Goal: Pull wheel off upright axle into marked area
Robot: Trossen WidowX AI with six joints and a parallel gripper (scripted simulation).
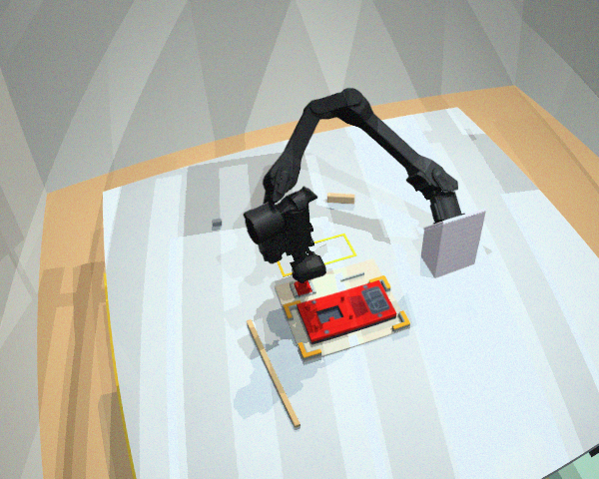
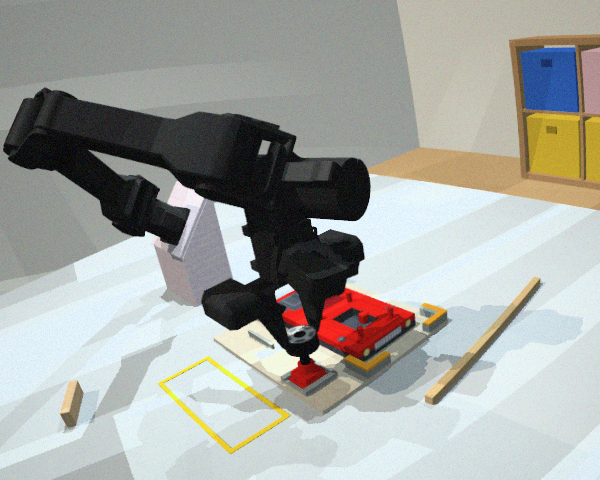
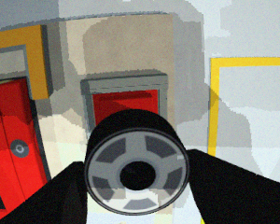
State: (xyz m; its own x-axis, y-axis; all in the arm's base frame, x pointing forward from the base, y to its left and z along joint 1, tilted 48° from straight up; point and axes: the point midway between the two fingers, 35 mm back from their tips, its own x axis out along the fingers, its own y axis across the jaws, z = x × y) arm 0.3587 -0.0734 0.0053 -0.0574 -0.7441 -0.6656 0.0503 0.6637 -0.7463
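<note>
Now: the black axle 30 mm below my gripper tip. Also, from my gripper tip: long wooden strip 140 mm ahead, 190 mm to the left, 60 mm below; small wooden block 210 mm behind, 250 mm to the right, 50 mm below; black wheel right at my gripper tip.
</note>
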